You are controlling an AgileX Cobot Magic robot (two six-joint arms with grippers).
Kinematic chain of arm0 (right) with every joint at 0, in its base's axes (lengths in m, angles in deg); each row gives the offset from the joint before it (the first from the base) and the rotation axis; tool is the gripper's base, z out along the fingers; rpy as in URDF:
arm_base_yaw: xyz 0 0 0.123 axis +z
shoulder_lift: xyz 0 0 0 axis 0.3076 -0.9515 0
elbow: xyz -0.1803 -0.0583 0.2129 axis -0.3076 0.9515 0
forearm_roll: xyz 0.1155 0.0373 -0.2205 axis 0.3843 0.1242 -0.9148
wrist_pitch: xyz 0 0 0 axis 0.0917 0.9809 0.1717
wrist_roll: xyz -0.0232 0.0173 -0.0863 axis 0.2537 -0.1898 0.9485
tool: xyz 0 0 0 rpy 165.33 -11.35 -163.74
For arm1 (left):
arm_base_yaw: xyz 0 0 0.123 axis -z
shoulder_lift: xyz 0 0 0 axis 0.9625 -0.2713 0
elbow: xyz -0.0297 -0.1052 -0.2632 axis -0.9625 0.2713 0
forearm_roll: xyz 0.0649 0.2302 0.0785 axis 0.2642 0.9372 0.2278
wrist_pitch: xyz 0 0 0 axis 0.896 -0.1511 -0.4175
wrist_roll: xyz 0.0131 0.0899 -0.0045 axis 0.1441 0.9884 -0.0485
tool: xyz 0 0 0 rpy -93.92 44.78 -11.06
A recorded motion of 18 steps. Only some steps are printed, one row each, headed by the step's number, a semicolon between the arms.
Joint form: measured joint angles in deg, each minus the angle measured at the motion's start. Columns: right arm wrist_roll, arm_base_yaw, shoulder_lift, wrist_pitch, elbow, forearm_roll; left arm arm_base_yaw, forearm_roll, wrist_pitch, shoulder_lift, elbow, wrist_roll.
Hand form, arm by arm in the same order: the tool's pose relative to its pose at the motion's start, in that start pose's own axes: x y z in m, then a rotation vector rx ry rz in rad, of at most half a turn. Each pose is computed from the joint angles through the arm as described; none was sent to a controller.
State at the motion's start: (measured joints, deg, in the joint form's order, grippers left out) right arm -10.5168 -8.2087 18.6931 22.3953 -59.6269 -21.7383; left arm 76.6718 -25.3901 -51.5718 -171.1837 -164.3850 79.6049
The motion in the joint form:
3: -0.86 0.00 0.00 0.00 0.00 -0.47; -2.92 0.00 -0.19 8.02 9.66 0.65
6: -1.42 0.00 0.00 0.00 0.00 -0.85; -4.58 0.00 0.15 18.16 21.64 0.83
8: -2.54 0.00 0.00 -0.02 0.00 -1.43; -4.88 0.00 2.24 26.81 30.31 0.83
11: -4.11 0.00 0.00 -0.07 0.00 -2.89; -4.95 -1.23 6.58 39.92 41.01 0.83
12: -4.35 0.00 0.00 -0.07 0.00 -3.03; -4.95 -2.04 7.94 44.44 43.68 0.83
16: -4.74 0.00 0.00 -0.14 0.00 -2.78; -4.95 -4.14 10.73 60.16 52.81 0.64
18: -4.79 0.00 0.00 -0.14 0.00 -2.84; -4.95 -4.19 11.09 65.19 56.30 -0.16
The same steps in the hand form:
3: 0.0001 -0.0006 0.0000 0.0070 0.0010 0.0109; 0.0394 0.0095 -0.0173 -0.0167 0.0354 -0.0343
6: 0.0002 -0.0012 0.0000 0.0127 0.0017 0.0173; 0.0894 0.0061 -0.0335 -0.0237 0.0633 -0.0576
8: 0.0002 -0.0020 0.0000 0.0215 0.0023 0.0318; 0.1260 -0.0022 -0.0469 -0.0336 0.0284 -0.0617
11: 0.0004 -0.0040 -0.0001 0.0435 0.0035 0.0464; 0.1744 -0.0167 -0.0658 -0.0403 -0.0910 -0.0694
12: 0.0004 -0.0041 -0.0001 0.0456 0.0036 0.0493; 0.1888 -0.0218 -0.0737 -0.0397 -0.1486 -0.0739
16: 0.0003 -0.0038 -0.0001 0.0420 0.0019 0.0583; 0.2423 -0.0388 -0.0901 -0.0402 -0.3161 -0.0866
18: 0.0003 -0.0039 -0.0001 0.0429 0.0019 0.0586; 0.2612 -0.0436 -0.0885 -0.0436 -0.3491 -0.0993

